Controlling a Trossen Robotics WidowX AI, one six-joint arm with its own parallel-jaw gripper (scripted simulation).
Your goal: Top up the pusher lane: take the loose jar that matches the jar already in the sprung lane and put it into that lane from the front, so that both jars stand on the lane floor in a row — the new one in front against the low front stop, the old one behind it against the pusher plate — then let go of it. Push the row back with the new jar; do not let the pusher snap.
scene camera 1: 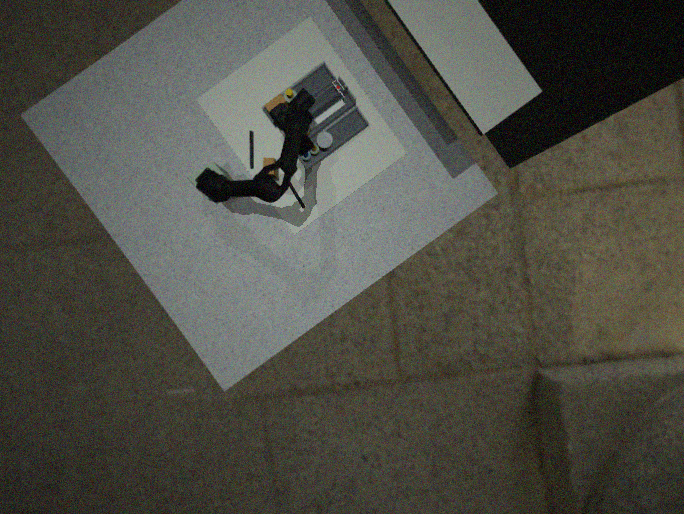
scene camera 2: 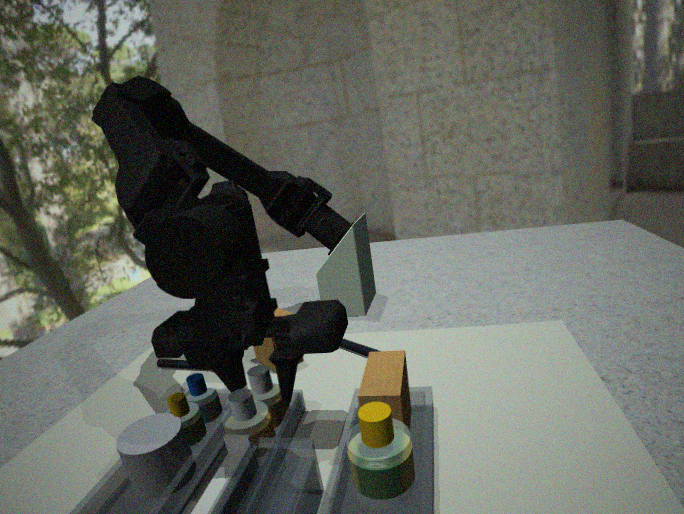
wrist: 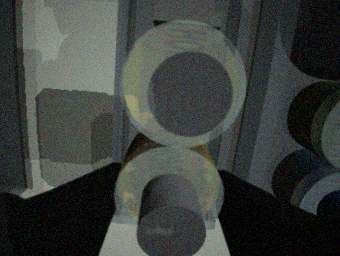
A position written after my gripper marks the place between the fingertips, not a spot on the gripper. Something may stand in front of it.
Note:
In view: my gripper (scene camera 2: 266, 403), an orange box (scene camera 2: 385, 379) and a sprung lane (scene camera 1: 325, 99).
My gripper also shows in the wrist view (wrist: 168, 175). The wrist view does not show the orange box: it is out of frame.

